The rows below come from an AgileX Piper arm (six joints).
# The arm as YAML. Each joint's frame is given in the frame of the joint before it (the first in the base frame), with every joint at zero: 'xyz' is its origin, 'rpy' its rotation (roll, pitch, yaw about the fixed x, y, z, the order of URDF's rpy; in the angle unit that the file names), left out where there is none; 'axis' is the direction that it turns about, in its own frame. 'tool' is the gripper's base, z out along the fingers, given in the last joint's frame.
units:
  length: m
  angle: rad
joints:
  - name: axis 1
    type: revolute
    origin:
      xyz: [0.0, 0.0, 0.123]
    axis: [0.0, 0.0, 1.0]
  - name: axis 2
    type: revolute
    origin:
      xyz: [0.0, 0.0, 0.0]
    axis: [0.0, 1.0, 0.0]
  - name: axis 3
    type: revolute
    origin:
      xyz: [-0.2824, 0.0, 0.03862]
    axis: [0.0, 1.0, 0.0]
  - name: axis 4
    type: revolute
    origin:
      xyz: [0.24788, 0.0, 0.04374]
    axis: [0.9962, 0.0, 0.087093]
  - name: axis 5
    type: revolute
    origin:
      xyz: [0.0, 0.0, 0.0]
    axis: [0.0, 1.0, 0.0]
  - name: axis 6
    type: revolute
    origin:
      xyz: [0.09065, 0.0, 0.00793]
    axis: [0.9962, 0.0, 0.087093]
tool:
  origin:
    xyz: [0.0, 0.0, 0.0]
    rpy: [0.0, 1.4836, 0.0]
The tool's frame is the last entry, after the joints.
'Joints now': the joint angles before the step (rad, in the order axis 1, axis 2, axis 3, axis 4, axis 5, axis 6). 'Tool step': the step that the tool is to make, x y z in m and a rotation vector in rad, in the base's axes. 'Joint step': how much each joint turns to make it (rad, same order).
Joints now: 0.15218 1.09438 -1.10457 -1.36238 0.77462 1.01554
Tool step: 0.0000 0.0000 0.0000 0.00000 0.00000 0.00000
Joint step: 0.00000 0.00000 0.00000 0.00000 0.00000 0.00000
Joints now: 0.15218 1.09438 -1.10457 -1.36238 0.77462 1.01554
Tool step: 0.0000 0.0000 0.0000 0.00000 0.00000 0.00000
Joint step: 0.00000 0.00000 0.00000 0.00000 0.00000 0.00000
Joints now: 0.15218 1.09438 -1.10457 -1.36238 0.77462 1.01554
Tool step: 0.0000 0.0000 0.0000 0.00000 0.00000 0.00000
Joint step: 0.00000 0.00000 0.00000 0.00000 0.00000 0.00000
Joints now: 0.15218 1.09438 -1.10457 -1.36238 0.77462 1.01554
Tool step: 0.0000 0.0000 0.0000 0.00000 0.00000 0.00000
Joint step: 0.00000 0.00000 0.00000 0.00000 0.00000 0.00000
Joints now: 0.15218 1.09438 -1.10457 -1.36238 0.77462 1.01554
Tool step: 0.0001 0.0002 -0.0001 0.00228 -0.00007 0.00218
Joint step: 0.00015 -0.00002 -0.00003 0.00246 -0.00184 -0.00004
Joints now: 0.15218 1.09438 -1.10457 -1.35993 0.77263 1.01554
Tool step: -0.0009 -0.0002 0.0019 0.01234 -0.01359 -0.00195
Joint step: 0.00000 -0.00213 -0.00483 0.00090 0.00114 0.01257
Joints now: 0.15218 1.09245 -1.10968 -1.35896 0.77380 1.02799
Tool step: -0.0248 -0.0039 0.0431 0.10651 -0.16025 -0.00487
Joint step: -0.00028 -0.05057 -0.12207 0.07175 0.01875 0.00962
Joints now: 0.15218 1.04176 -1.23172 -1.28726 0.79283 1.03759
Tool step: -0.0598 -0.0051 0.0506 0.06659 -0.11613 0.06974
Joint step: -0.00979 -0.12054 -0.15200 0.23043 0.00834 -0.21933
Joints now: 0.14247 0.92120 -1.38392 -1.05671 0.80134 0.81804
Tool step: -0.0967 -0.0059 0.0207 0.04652 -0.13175 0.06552
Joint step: -0.09385 -0.22094 -0.05246 0.29253 0.00376 -0.23728
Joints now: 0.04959 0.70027 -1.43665 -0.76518 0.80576 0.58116
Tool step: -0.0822 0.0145 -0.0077 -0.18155 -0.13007 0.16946
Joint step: -0.00661 -0.23442 0.04148 0.29119 -0.09246 -0.36247
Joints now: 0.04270 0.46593 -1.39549 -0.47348 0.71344 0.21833
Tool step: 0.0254 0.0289 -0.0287 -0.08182 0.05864 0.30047
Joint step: -0.00007 -0.03750 0.16034 0.48586 -0.11404 -0.35803
